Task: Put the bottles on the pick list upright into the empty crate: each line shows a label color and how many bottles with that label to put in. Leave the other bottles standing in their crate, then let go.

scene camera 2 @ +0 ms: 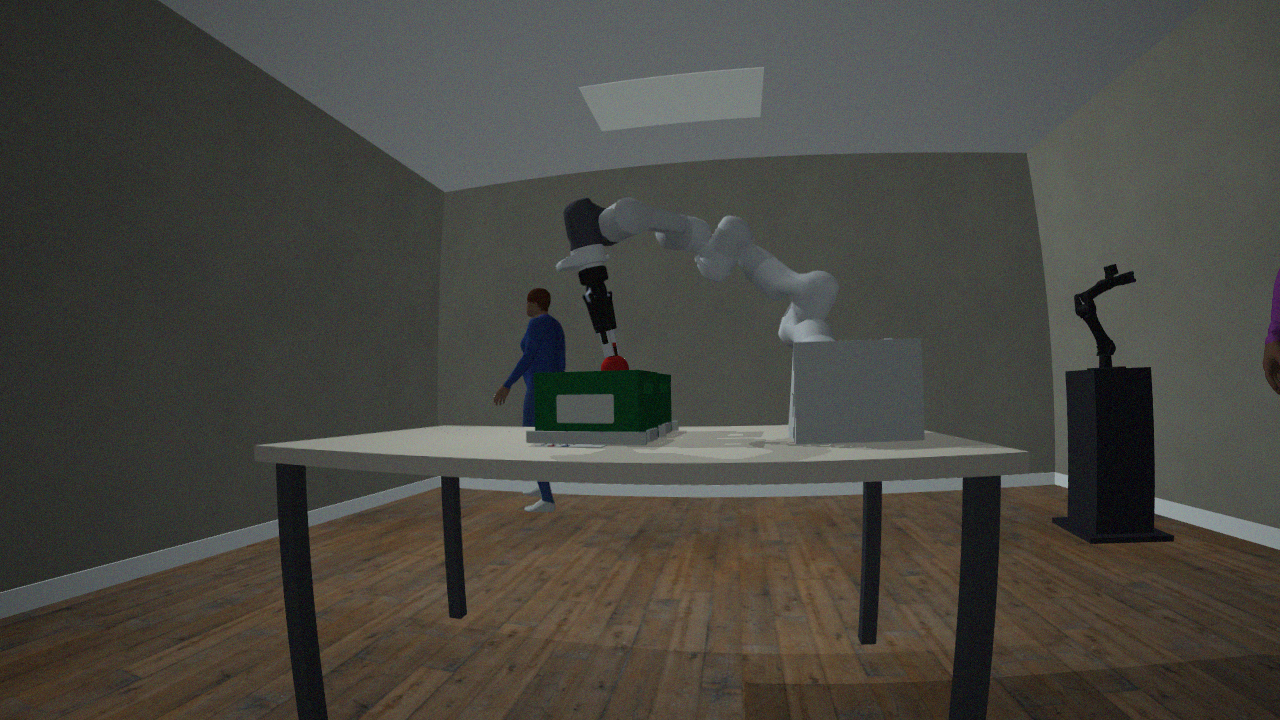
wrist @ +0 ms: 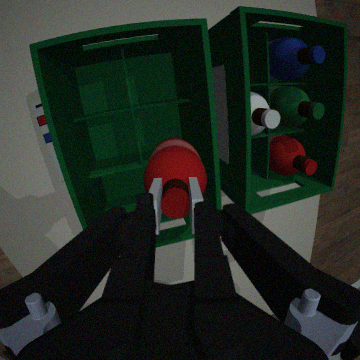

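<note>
My gripper (scene camera 2: pixel 612 351) (wrist: pixel 175 190) is shut on the neck of a red bottle (scene camera 2: pixel 614 363) (wrist: pixel 175 162). The bottle is at the near right compartment of the empty crate (wrist: pixel 44 125), its lower part inside the walls; whether it touches the floor is hidden. The other crate (wrist: pixel 247 150) stands to the right in the wrist view and holds a blue bottle (wrist: pixel 287 57), a green bottle (wrist: pixel 289 105), a white bottle (wrist: pixel 257 112) and a red bottle (wrist: pixel 285 154). The pick list (wrist: pixel 46 132) lies partly hidden left of the empty crate, showing a red mark and a blue mark.
In the scene view a green crate (scene camera 2: pixel 546 402) stands on the table (scene camera 2: pixel 375 443) and hides what is behind it. A large grey box (scene camera 2: pixel 857 391) stands near the arm's base. A person in blue (scene camera 2: pixel 544 344) is behind the table. A black pedestal (scene camera 2: pixel 1109 447) with a small arm stands right.
</note>
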